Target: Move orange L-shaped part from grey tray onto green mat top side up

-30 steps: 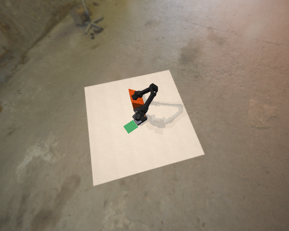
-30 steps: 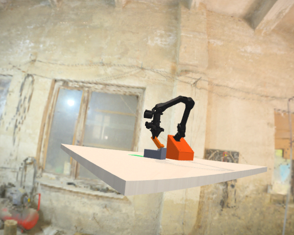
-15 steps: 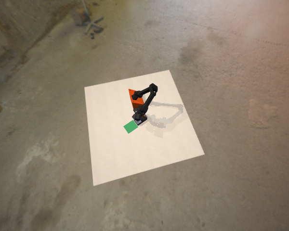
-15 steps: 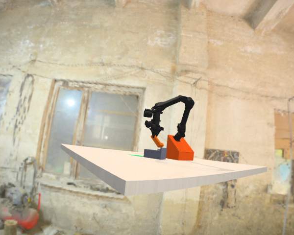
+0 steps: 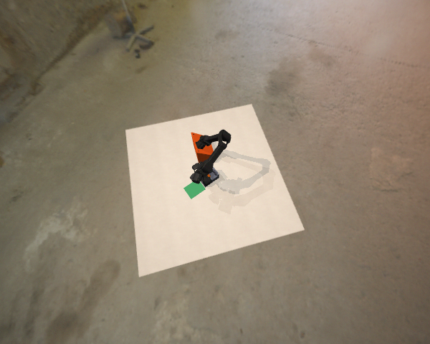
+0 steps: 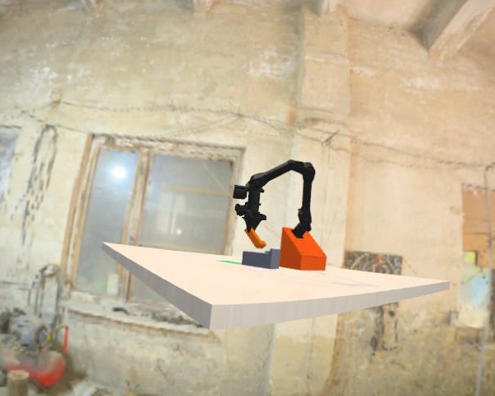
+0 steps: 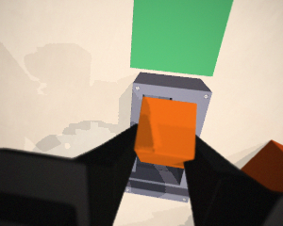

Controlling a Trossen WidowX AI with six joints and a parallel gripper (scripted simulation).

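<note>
Right now my gripper tip is 17 cm above the green mat, 9 cm to the left of it and 2 cm short of it. From my gripper tip the other things lie so: orange L-shaped part 3 cm to the left, 3 cm below, 2 cm behind.
</note>
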